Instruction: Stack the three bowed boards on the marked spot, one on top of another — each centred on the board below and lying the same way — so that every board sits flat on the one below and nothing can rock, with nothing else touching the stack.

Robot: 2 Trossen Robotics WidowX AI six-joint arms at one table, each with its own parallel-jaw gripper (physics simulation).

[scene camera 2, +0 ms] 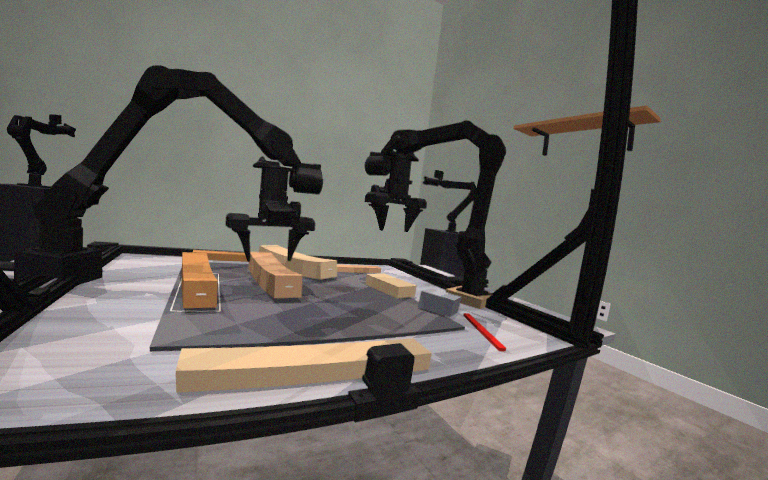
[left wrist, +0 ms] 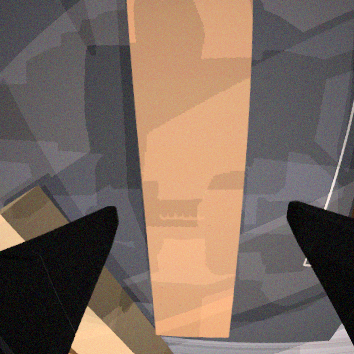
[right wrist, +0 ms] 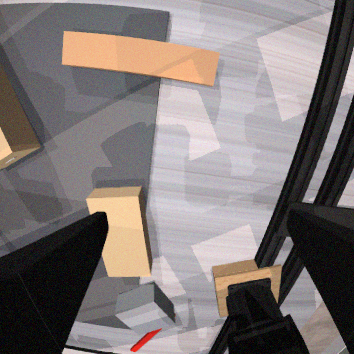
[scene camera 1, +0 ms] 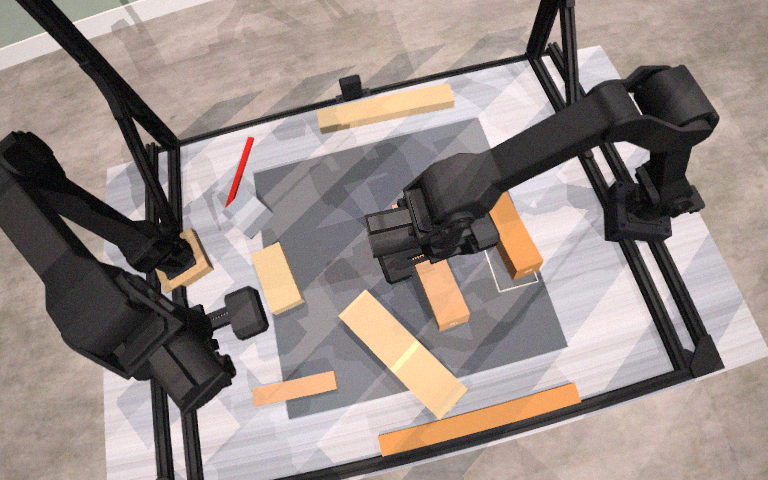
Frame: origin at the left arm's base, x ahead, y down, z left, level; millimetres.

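Seen in the pictures: left gripper, between the fingertips: (scene camera 2: 269,261) (left wrist: 202,212) (scene camera 1: 433,261); right gripper, between the fingertips: (scene camera 2: 394,231) (right wrist: 198,219) (scene camera 1: 223,339); left arm's base, origin of its link: (scene camera 2: 60,249) (scene camera 1: 643,207); right arm's base, origin of its link: (scene camera 2: 472,291) (right wrist: 248,294) (scene camera 1: 177,259).
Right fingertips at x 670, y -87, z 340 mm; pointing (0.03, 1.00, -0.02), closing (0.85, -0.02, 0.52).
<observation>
Pixels of each thing's middle, then the offset from my right fingertips to it.
- orange bowed board, middle of its body: (scene camera 1: 499,212) (scene camera 2: 196,276) dx -408, dy +109, dz -308 mm
- light-orange bowed board, middle of its body: (left wrist: 191,183) (scene camera 1: 429,261) (scene camera 2: 271,271) dx -289, dy +110, dz -195 mm
- pale bowed board, middle of its body: (left wrist: 84,316) (scene camera 1: 402,353) (scene camera 2: 295,260) dx -264, dy +110, dz -29 mm
- pale short block, middle of its body: (right wrist: 123,234) (scene camera 1: 277,278) (scene camera 2: 390,285) dx -12, dy +125, dz -132 mm
- grey block, middle of its body: (right wrist: 145,309) (scene camera 1: 248,213) (scene camera 2: 440,301) dx +81, dy +122, dz -254 mm
- red stick, middle of its body: (scene camera 2: 482,329) (scene camera 1: 240,171) (right wrist: 150,333) dx +138, dy +142, dz -357 mm
- long pale piece, middle of its body: (scene camera 2: 315,363) (scene camera 1: 385,108) dx -155, dy +132, dz -541 mm
- orange strip, middle of its body: (scene camera 1: 479,419) dx -405, dy +134, dz +59 mm
- light-orange strip, middle of its body: (right wrist: 139,56) (scene camera 1: 294,389) (scene camera 2: 357,268) dx -87, dy +131, dz +57 mm
An orange bowed board (scene camera 1: 518,243) (scene camera 2: 198,283) lies over the white-outlined spot (scene camera 1: 518,286) (scene camera 2: 219,300), part of the outline showing beside it. A light-orange bowed board (scene camera 1: 443,297) (scene camera 2: 277,277) (left wrist: 195,150) lies apart from it on the dark mat. A pale bowed board (scene camera 1: 396,350) (scene camera 2: 305,263) lies slantwise near the light-orange one. My left gripper (scene camera 2: 269,259) (left wrist: 202,212) is open, its fingers on either side of the light-orange board, not holding it; its arm hides part of that board in scene camera 1. My right gripper (scene camera 2: 394,229) (right wrist: 198,219) is open and empty, high above the table.
A pale short block (scene camera 1: 277,277) (right wrist: 127,235), a grey block (scene camera 2: 438,302) (right wrist: 145,305) and a red stick (scene camera 1: 240,169) (scene camera 2: 484,331) lie toward the right arm's side. A long pale piece (scene camera 1: 387,107) (scene camera 2: 283,365) and an orange strip (scene camera 1: 481,418) lie near opposite edges. A light-orange strip (scene camera 1: 294,388) overlaps the mat's edge.
</observation>
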